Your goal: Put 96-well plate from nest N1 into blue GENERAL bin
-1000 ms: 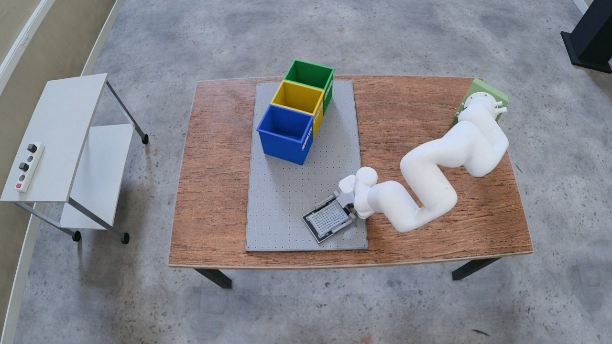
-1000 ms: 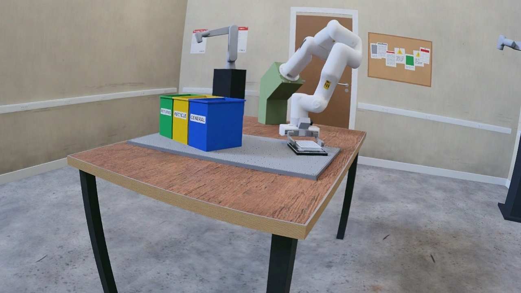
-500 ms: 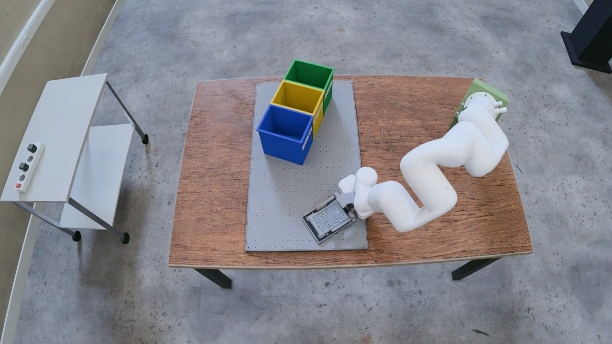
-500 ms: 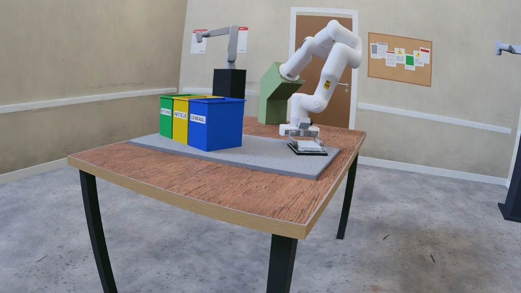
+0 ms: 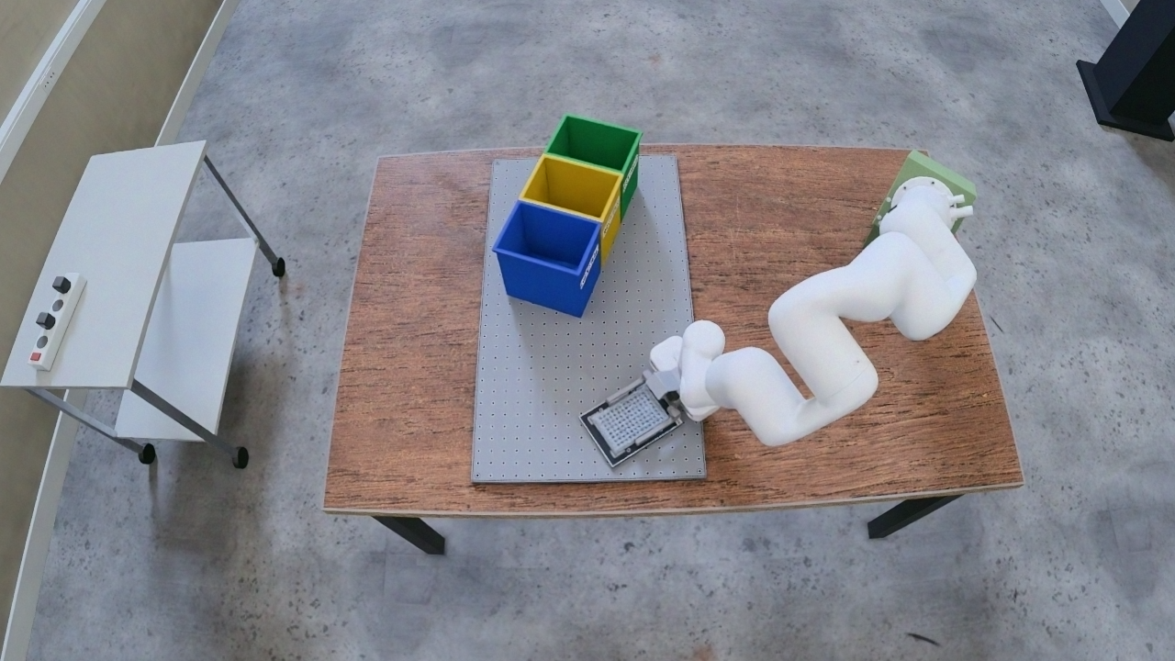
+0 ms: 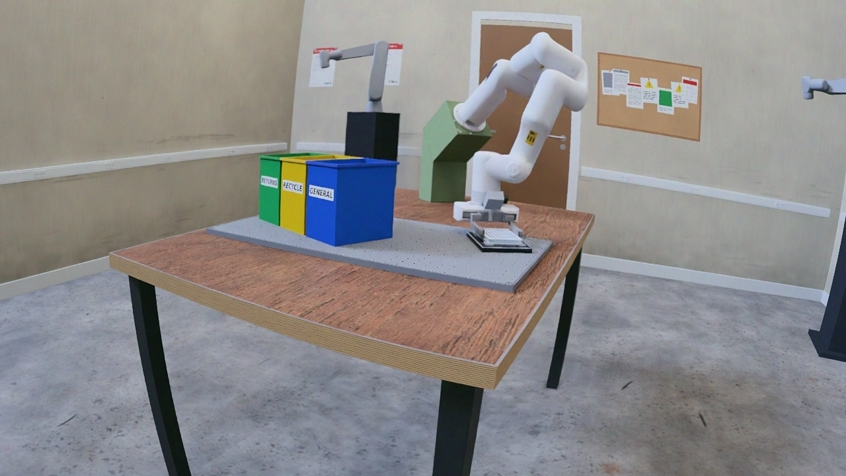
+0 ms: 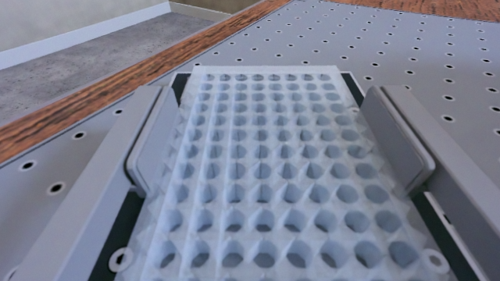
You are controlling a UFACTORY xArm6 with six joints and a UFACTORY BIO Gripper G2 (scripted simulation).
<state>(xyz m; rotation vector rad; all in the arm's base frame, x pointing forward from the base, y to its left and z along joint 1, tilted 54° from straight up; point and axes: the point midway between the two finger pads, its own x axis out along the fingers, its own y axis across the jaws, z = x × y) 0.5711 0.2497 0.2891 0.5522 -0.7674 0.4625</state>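
Now: the clear 96-well plate 1 cm below my hand. The rest, counted from my hand: yellow recycle bin (41 cm to the right, 19 cm ahead, 6 cm above); then black plate nest N1 (2 cm below); then blue general bin (28 cm to the right, 21 cm ahead, 6 cm above).
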